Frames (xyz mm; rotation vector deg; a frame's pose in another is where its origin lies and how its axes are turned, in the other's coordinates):
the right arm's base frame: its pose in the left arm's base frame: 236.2 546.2 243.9 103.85 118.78 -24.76
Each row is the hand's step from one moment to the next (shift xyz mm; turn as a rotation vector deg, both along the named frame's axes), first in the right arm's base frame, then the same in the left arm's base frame.
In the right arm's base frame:
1: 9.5 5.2 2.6 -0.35 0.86 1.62
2: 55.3 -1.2 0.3 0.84 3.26 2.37
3: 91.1 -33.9 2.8 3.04 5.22 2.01
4: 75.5 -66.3 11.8 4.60 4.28 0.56
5: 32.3 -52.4 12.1 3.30 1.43 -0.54
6: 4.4 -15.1 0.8 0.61 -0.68 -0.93
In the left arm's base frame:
1: 4.2 7.9 -6.6 1.00 -0.92 -1.28
2: -7.7 48.6 -25.3 3.28 0.11 -2.49
3: -44.2 74.7 -43.9 4.94 2.48 -3.16
4: -73.9 52.5 -44.9 3.73 4.39 -2.58
5: -55.0 16.1 -25.5 0.99 3.35 -1.01
6: -15.4 1.5 -2.7 -0.80 0.87 0.55

